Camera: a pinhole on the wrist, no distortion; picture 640 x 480 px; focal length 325.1 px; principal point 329.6 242.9 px. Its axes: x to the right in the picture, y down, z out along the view. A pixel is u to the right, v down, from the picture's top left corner.
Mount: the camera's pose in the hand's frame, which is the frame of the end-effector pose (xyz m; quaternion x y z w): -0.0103 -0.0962 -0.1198 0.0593 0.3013 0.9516 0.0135
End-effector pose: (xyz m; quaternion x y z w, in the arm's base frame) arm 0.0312 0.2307 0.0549 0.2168 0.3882 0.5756 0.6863
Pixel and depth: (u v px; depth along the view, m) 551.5 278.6 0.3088
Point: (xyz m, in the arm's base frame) 0.1187 0.0982 0.2594
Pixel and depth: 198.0 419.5 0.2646
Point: 0.2089 0.3628 0.0674
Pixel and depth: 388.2 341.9 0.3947
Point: 0.2247 0.2501 0.2579
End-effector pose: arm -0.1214 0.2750 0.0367 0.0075 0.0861 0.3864 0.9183
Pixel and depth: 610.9 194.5 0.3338
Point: -0.3813 0.2076 0.2386
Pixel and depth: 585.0 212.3 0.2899
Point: -0.3145 0.2125 0.1976
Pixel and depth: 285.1 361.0 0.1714
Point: -0.0534 0.2667 0.0792
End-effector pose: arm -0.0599 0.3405 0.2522 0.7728 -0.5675 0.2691 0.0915
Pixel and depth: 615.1 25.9 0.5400
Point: -0.5953 0.4338 -0.1885
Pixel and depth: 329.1 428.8 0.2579
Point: 0.0636 0.2673 0.1293
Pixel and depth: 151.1 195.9 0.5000
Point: -0.1395 -0.1011 0.2007
